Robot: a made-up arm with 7 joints.
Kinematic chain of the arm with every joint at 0, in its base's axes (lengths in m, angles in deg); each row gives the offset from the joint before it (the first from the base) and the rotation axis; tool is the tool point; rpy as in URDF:
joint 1: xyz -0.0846 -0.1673 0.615 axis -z
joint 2: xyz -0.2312 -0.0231 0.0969 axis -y
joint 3: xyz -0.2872 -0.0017 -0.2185 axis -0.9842 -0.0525 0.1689
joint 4: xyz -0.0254 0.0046 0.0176 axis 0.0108 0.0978 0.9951
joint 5: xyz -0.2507 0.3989 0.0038 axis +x
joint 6: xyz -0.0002 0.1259 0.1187 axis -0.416 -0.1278 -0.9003
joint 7: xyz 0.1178 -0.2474 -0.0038 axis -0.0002 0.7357 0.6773
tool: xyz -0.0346 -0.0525 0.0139 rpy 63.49 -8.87 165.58
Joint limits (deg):
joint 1: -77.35..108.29
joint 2: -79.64..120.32
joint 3: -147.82..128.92
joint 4: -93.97..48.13
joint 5: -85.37..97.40
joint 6: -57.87..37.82
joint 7: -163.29..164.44
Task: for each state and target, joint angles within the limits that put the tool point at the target. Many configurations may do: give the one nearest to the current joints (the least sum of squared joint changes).
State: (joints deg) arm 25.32 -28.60 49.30 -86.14 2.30 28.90 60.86
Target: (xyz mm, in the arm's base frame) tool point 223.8 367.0 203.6
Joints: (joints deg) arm 76.65 0.12 68.97 -73.37 -24.29 37.82 53.13
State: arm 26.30 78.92 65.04 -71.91 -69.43 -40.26 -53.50
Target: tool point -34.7 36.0 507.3
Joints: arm 6.55 50.53 57.51 -73.73 -63.80 -36.66 -52.46
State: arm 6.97 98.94 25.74 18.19 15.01 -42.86 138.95
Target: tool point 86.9 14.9 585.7
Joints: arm 20.21 102.49 25.54 -33.07 27.88 -14.61 124.48
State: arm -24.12 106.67 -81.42 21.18 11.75 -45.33 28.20
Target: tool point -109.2 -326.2 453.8
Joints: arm -42.02 120.32 -96.38 -5.66 21.47 -21.73 32.81
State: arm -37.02 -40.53 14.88 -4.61 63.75 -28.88 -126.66
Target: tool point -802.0 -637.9 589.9
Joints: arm -52.74 -31.72 29.29 1.06 65.27 -23.56 -125.22
